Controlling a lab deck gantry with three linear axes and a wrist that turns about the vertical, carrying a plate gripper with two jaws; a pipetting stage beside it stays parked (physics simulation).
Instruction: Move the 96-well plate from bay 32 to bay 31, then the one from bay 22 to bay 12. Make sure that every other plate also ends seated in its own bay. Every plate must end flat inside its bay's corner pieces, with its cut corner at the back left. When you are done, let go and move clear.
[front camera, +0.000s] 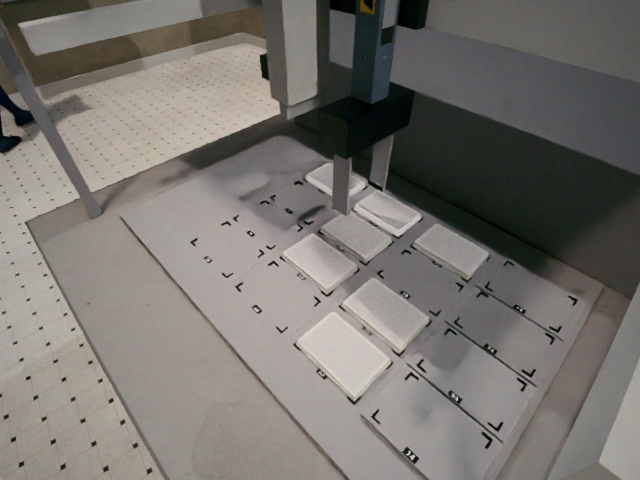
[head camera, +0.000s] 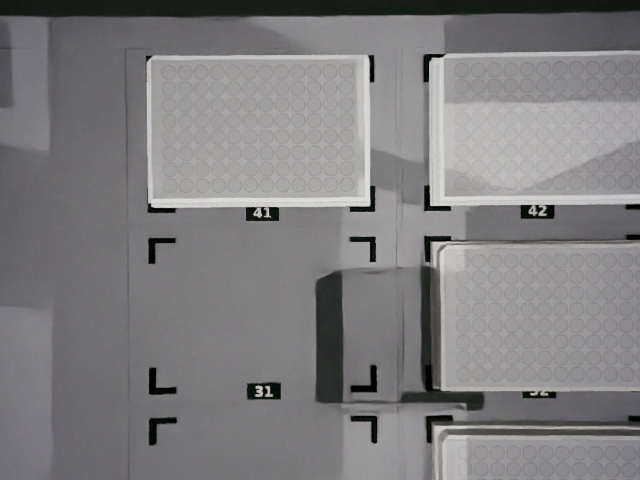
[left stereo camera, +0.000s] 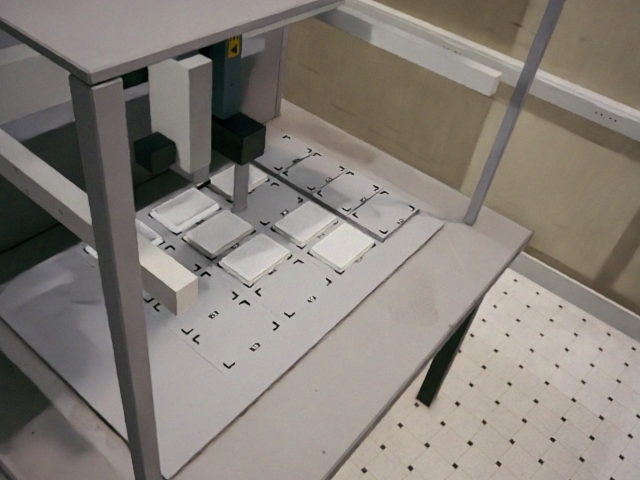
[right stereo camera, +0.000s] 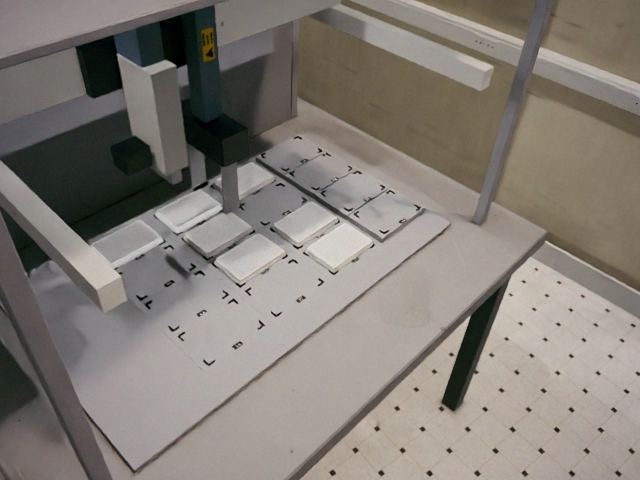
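Seen in the pictures: gripper, fingertip midpoint: (front camera: 359, 198) (left stereo camera: 220, 197) (right stereo camera: 215, 198); robot's base, link origin: (front camera: 192, 242) (left stereo camera: 228, 367) (right stereo camera: 209, 364).
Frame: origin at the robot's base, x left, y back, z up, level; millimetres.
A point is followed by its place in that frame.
The bay 32 plate (front camera: 355, 236) @(x 247, y -236, z 14 mm) (head camera: 537, 315) @(x 258, y -220, z 14 mm) (left stereo camera: 219, 232) @(x 252, y -223, z 14 mm) (right stereo camera: 218, 235) @(x 244, y -218, z 14 mm) lies flat in its bay, its cut corner at the back left. Bay 31 (front camera: 288, 210) @(x 212, y -62, z 0 mm) (head camera: 232, 310) @(x 259, y -46, z 0 mm) (right stereo camera: 169, 283) @(x 211, y -65, z 0 mm) is empty. The bay 22 plate (front camera: 320, 262) @(x 145, y -236, z 14 mm) (head camera: 537, 462) @(x 176, y -219, z 14 mm) (left stereo camera: 254, 258) @(x 146, y -219, z 14 mm) (right stereo camera: 250, 257) @(x 144, y -224, z 15 mm) lies just in front of bay 32. Bay 12 (front camera: 256, 308) @(x -3, y -226, z 0 mm) (left stereo camera: 311, 298) @(x -1, y -230, z 0 mm) (right stereo camera: 300, 298) @(x -1, y -229, z 0 mm) is empty. My gripper (front camera: 360, 199) @(x 257, y -228, z 105 mm) (right stereo camera: 214, 197) @(x 257, y -228, z 105 mm) is open and empty, its jaws spread front to back above the plates. It does not show in the head view.
Other plates lie in bay 41 (front camera: 330, 178) @(x 357, y -55, z 14 mm) (head camera: 258, 129) @(x 364, y -64, z 14 mm), bay 42 (front camera: 387, 211) @(x 358, y -232, z 14 mm) (head camera: 537, 129) @(x 362, y -220, z 14 mm), bay 43 (front camera: 450, 250) @(x 355, y -395, z 14 mm), bay 23 (front camera: 385, 314) @(x 143, y -398, z 14 mm) and bay 13 (front camera: 342, 356) @(x 34, y -399, z 14 mm). The pipetting stage (front camera: 297, 56) (right stereo camera: 155, 118) is parked beside my gripper, to its left.
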